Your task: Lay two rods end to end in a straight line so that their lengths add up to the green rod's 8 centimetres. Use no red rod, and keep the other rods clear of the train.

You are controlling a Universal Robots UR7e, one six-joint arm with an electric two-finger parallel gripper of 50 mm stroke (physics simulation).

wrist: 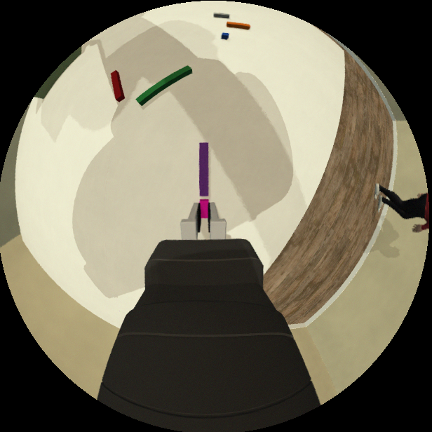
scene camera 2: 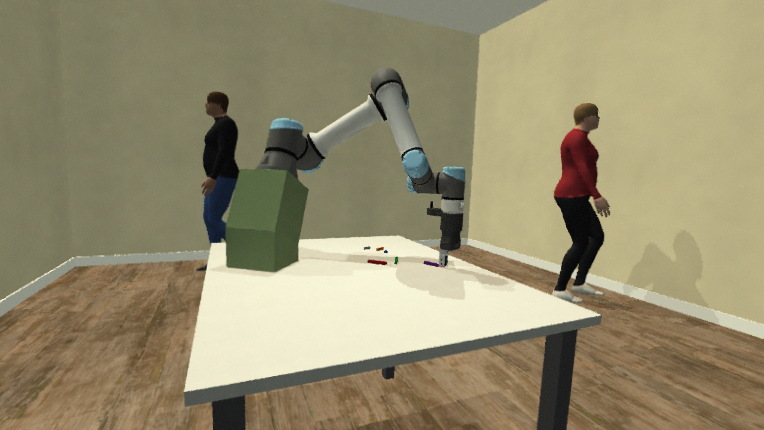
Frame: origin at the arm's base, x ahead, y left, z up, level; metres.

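Where they show: gripper, between the fingertips: (scene camera 2: 443, 265); arm's base, origin of its link: (scene camera 2: 275, 179).
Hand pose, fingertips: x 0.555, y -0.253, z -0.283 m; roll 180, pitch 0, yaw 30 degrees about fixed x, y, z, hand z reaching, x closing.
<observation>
Each offset is from my fingertips to the top centre of the thing. Level surfaces: height alone.
My gripper (scene camera 2: 443, 263) (wrist: 204, 211) is shut on a magenta rod (wrist: 204, 206), low at the table top. Whether the rod touches the table cannot be told. The purple rod {0.024 m back, 0.042 m left, 0.002 m up} (scene camera 2: 430, 263) (wrist: 204, 169) lies straight ahead of the magenta rod in the wrist view, in line with it, with a narrow gap between their ends. The green rod {0.129 m back, 0.121 m left, 0.002 m up} (scene camera 2: 396, 260) (wrist: 164, 84) lies slantwise farther up in the wrist view, apart from both. The red rod {0.210 m back, 0.105 m left, 0.002 m up} (scene camera 2: 376, 262) (wrist: 117, 86) lies left of the green rod. The fingers hide part of the magenta rod.
A blue cube {0.119 m back, 0.264 m left, 0.002 m up} (scene camera 2: 385, 251) (wrist: 225, 36), an orange rod {0.124 m back, 0.323 m left, 0.002 m up} (scene camera 2: 379, 248) (wrist: 238, 25) and a grey rod {0.172 m back, 0.352 m left, 0.002 m up} (scene camera 2: 366, 247) (wrist: 221, 15) lie farther off on the white table {0.008 m down} (scene camera 2: 320, 331). A green pedestal (scene camera 2: 256, 224) carries the arm. Two people stand beyond the table.
</observation>
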